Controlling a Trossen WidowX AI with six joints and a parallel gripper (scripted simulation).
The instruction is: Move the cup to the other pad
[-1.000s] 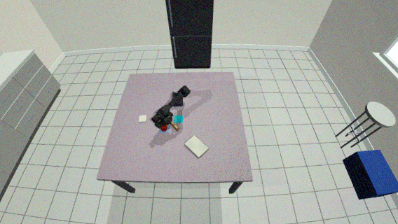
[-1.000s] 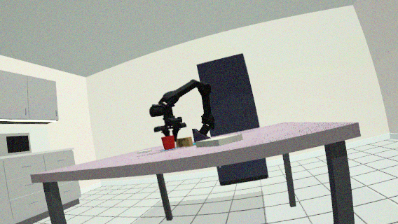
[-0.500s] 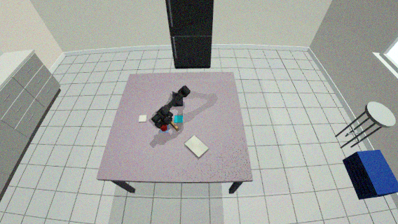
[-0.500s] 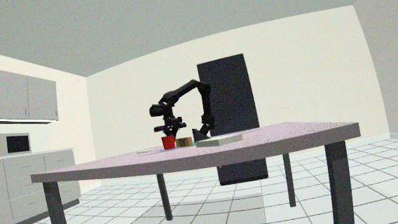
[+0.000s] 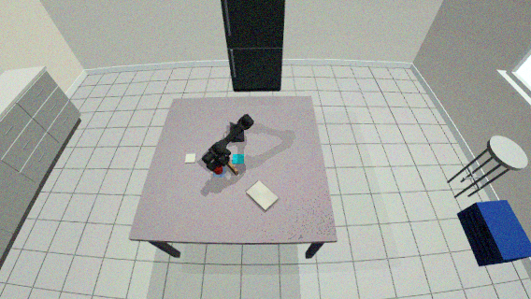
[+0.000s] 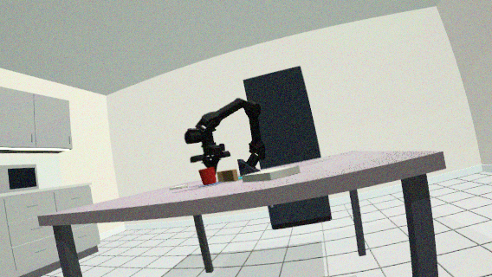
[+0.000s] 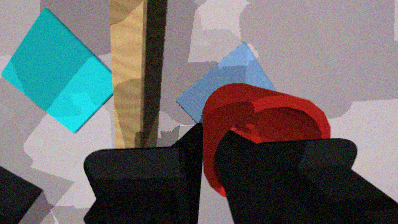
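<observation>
Right now the light blue pad is 50 mm below my gripper tip, 30 mm ahead of it and 20 mm to the right of it. From my gripper tip the other things lie so: cyan pad 120 mm to the left, 70 mm behind, 50 mm below; then red cup 20 mm to the right, 20 mm ahead; then wooden bar 50 mm to the left, 20 mm below, 20 mm behind.
</observation>
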